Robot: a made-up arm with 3 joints.
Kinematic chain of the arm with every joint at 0, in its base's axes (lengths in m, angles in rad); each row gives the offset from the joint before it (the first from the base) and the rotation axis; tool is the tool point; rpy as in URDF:
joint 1: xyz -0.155 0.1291 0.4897 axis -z
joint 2: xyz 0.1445 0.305 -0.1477 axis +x
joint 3: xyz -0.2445 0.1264 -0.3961 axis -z
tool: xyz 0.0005 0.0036 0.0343 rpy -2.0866 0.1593 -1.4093
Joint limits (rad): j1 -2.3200..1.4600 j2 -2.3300..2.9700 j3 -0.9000..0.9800
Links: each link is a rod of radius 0.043 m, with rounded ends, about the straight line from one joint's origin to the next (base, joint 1, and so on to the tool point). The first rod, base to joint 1, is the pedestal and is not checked.
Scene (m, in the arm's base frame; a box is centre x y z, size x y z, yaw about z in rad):
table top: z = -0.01
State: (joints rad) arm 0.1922 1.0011 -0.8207
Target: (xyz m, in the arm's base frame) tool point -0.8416 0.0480 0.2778
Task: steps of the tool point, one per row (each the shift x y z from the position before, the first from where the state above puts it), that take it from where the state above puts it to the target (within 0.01 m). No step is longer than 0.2 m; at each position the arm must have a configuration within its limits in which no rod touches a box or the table.
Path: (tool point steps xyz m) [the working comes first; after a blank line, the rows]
Joints at the target: -1.5397 1.0601 -0.8661
Straight joint move there: clear.

1: -0.1967 -0.0192 0.0036
2: -0.1833 -0.0745 0.0037
3: -0.1547 -0.1238 0.0037
4: -0.1132 -0.1629 0.0037
5: -0.0622 -0.1885 0.0037
6: -0.0059 -0.1986 0.0037

